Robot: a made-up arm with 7 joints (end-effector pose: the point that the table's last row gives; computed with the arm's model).
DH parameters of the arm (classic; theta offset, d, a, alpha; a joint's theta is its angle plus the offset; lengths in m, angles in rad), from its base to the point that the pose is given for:
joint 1: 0 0.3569 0 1.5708
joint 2: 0 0.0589 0 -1.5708
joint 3: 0 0.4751 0.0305 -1.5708
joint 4: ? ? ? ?
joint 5: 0 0.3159 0 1.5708
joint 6: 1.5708 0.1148 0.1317 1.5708
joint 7: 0 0.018 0 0
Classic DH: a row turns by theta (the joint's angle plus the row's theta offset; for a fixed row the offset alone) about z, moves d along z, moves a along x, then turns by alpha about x.
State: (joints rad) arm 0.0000 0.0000 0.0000 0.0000 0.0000 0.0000 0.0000
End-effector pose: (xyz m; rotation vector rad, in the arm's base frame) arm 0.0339 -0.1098 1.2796 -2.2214 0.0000 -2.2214
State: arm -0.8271 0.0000 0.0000 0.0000 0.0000 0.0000 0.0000
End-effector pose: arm -0.0579 -0.0993 1.2796 1.7325 -0.7603 1.7325
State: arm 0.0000 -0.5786 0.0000 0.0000 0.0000 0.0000 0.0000
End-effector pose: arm 0.5330 -0.1098 1.1109 -2.7629 0.0000 -1.4954
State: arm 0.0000 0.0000 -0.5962 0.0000 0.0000 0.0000 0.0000
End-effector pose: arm -0.0005 -0.1201 1.2796 1.8817 -0.5782 1.8817
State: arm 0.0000 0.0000 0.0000 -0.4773 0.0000 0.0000 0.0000
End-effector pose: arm -0.1721 -0.1098 1.2311 -1.6333 0.0000 -2.6836
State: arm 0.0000 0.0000 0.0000 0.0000 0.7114 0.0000 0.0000
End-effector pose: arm 0.1045 -0.0702 1.2796 -1.8082 -0.6718 -1.8082
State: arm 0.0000 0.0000 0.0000 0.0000 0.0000 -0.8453 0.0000
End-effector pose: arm 0.1264 -0.1098 1.2218 -2.9371 0.0000 -1.1148
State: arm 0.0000 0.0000 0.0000 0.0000 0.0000 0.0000 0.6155
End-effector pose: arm 0.0339 -0.1098 1.2796 -1.8695 0.5942 -1.8695
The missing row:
joint 4: 0 0.0639 -0.0146 1.5708
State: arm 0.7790 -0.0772 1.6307 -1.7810 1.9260 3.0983 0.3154
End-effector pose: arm 0.1441 -0.1882 0.8963 1.1485 1.3614 2.2905
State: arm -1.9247 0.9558 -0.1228 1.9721 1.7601 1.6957 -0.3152
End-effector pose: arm -0.1148 0.0853 0.7121 -0.4653 -1.3097 2.2665
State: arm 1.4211 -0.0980 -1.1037 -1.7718 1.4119 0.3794 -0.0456
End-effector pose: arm -0.3420 -0.0807 0.8501 0.8994 -1.7811 -1.9461
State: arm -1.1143 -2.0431 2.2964 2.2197 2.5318 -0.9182 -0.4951
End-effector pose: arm 0.2472 -0.3620 0.5925 1.8825 -0.5100 0.2394
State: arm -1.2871 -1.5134 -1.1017 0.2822 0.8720 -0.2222 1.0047
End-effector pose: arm -0.0163 -0.9170 0.2700 0.8446 -2.8286 -0.5111
